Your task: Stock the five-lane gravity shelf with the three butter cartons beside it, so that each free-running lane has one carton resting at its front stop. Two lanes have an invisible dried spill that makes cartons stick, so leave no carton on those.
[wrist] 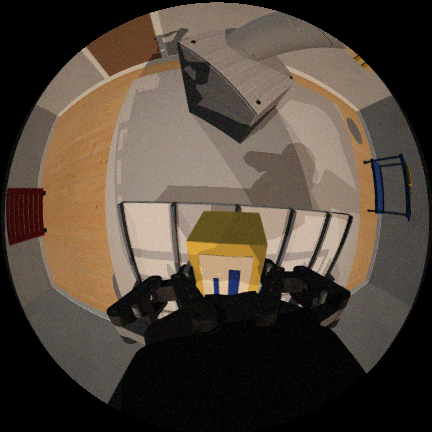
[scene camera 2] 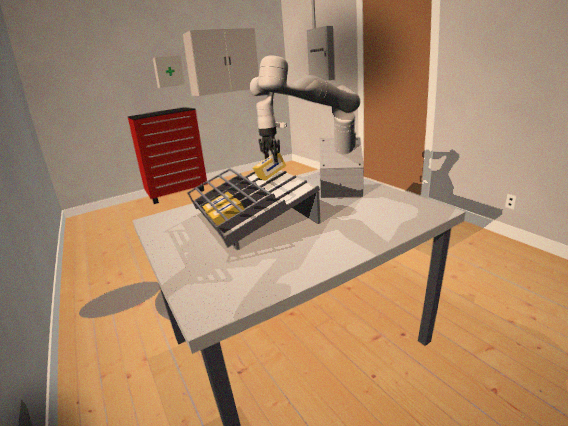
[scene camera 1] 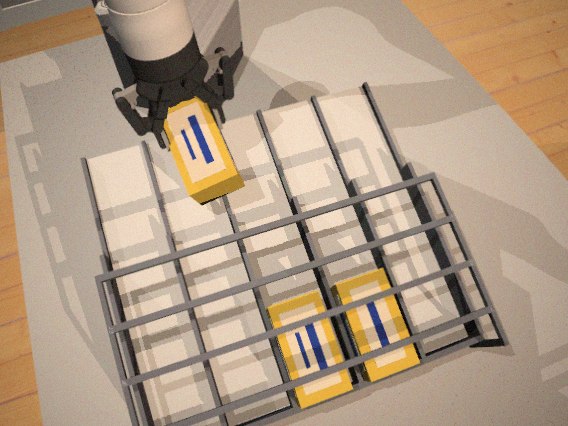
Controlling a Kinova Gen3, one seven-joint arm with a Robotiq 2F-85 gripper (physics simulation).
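Frame: origin at the arm's base, x back, y right, z up, level; centimetres.
Where they show: gripper, between the fingertips: (wrist: 226,266) (scene camera 2: 271,162) (scene camera 1: 193,135); arm's base, origin of its link: (wrist: 245,45) (scene camera 2: 343,147).
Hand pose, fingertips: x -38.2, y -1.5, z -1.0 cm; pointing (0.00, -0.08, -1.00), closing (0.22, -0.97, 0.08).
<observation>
Things, the pixels of their top centre, and the offset from my fingertips. Level surfaces: height alone.
- yellow butter carton, centre of its top: (scene camera 1: 307,335) (scene camera 2: 219,196) dy -8.4, dx -26.4, dz -7.5 cm
- third butter carton, centre of its top: (wrist: 236,297) (scene camera 1: 194,119) (scene camera 2: 268,154) dy -0.6, dx -1.1, dz +4.1 cm
- grey table, height of its surface: dz -20.7 cm
The five-lane shelf (scene camera 1: 265,227) (scene camera 2: 310,207) (wrist: 174,230) slopes down to its front stop. Counting from the left in scene camera 1, one yellow butter carton (scene camera 1: 310,350) lies at the front end of the third lane and another carton (scene camera 1: 375,325) at the front end of the fourth. My gripper (scene camera 1: 194,131) (scene camera 2: 270,159) (wrist: 226,266) is shut on the third butter carton (scene camera 1: 205,172) (scene camera 2: 268,171) (wrist: 225,232) and holds it tilted above the upper end. It appears over the second lane and the divider towards the third. It hides part of that divider.
Grey crossbars form a raised cage over the shelf's lower half. The robot's pedestal (scene camera 2: 341,182) (wrist: 217,95) stands behind the upper end, on the grey table (scene camera 2: 300,280). A red drawer cabinet (scene camera 2: 167,152) (wrist: 26,215) stands on the floor beyond the table.
</observation>
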